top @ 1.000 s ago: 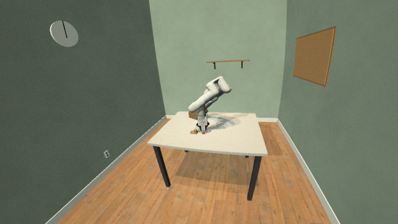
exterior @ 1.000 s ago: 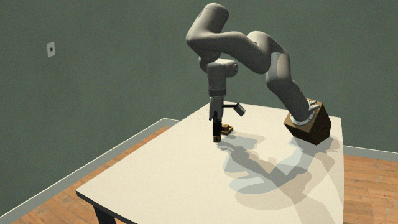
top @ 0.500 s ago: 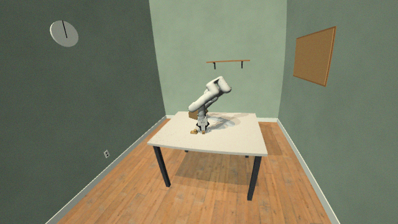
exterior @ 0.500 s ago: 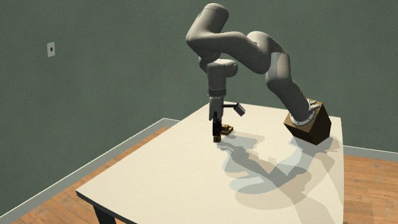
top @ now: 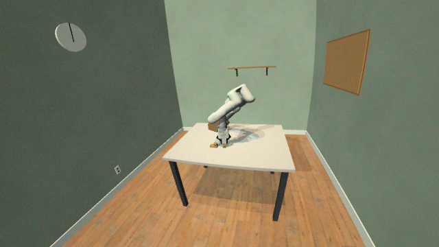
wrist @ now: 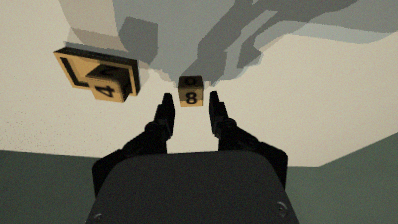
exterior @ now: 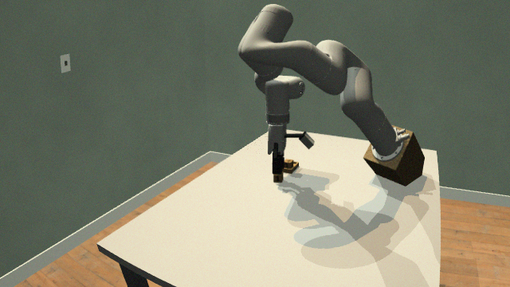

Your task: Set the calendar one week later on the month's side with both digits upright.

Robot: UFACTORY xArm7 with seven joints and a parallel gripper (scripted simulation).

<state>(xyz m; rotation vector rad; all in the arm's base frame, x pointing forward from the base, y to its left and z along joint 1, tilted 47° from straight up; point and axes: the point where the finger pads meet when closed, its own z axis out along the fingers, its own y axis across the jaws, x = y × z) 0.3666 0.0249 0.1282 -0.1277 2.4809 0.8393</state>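
Now: hand 40 mm above the digit cube. The rest, counted from my hand: wooden calendar tray: 110 mm to the right, 50 mm below.
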